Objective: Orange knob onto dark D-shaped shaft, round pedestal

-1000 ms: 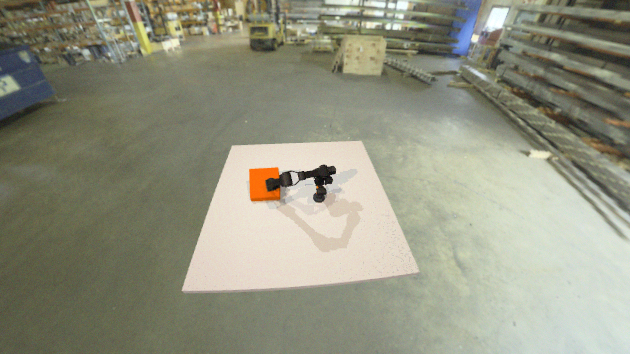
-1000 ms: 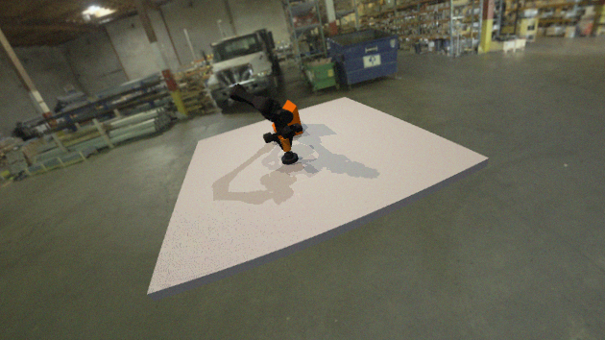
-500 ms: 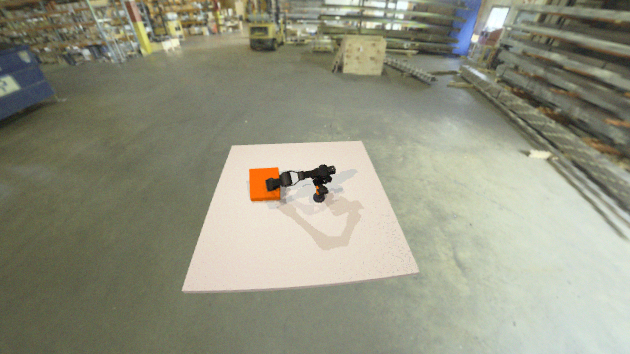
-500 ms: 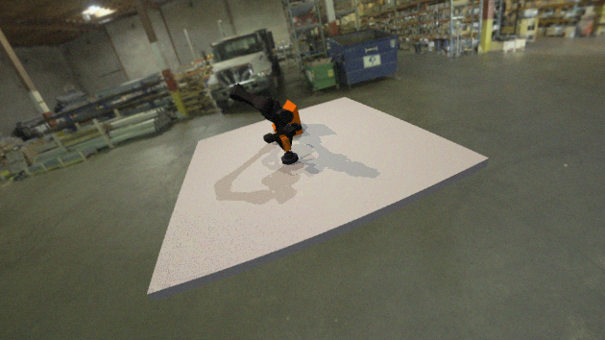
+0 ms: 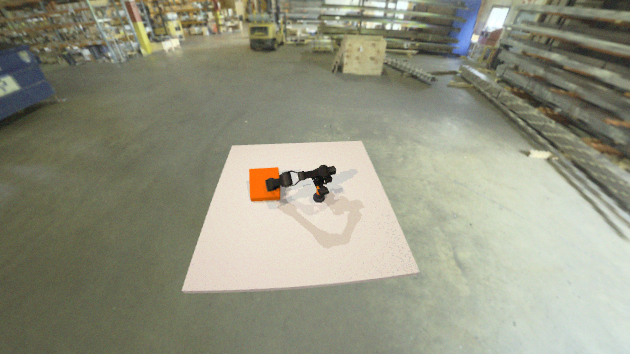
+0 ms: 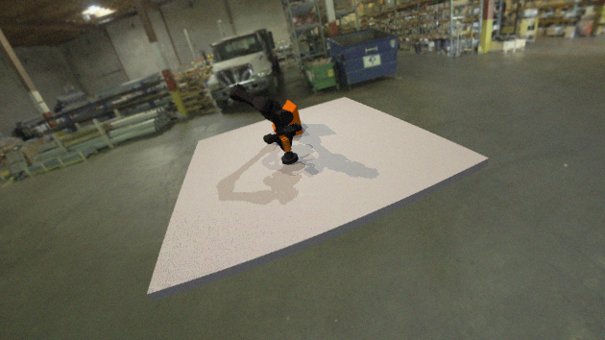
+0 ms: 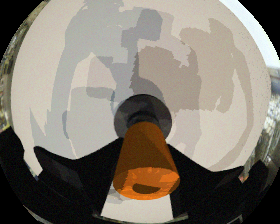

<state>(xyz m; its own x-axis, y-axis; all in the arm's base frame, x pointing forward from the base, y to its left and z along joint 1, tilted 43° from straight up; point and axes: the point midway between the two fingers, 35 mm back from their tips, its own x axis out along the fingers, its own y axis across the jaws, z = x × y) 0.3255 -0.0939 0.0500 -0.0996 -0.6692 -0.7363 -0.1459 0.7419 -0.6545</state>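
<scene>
My gripper tip is now 2 cm below the orange knob. Round my gripper tip: dark round pedestal (4 cm below).
</scene>
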